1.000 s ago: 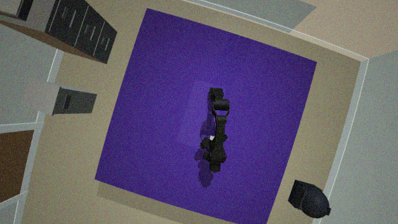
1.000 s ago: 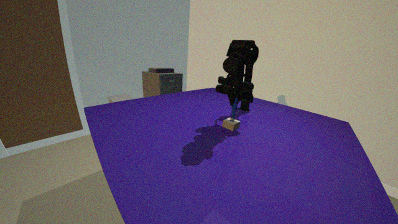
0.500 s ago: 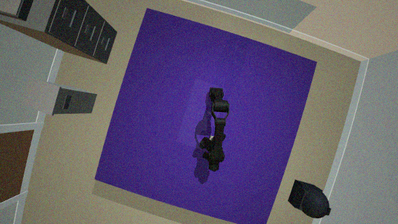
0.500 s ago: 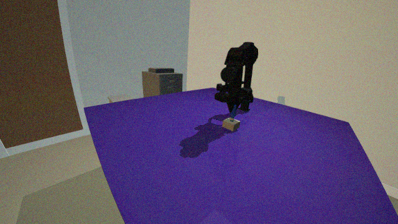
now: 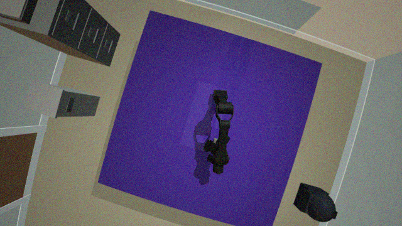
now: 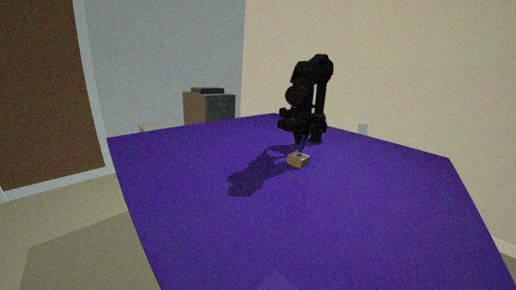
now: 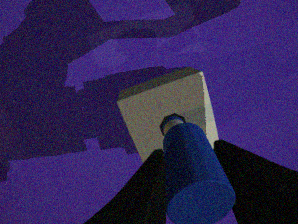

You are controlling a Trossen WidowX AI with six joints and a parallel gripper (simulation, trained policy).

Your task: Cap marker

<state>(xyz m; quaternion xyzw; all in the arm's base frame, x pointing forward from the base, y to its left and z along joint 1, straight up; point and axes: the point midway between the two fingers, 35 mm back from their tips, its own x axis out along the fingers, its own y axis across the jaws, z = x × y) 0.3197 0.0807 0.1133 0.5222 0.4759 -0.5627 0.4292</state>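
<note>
The tan holder block lies 6 cm below my gripper tip and 1 cm to the left of it. Also, from my gripper tip: blue marker cap 1 cm above.
</note>
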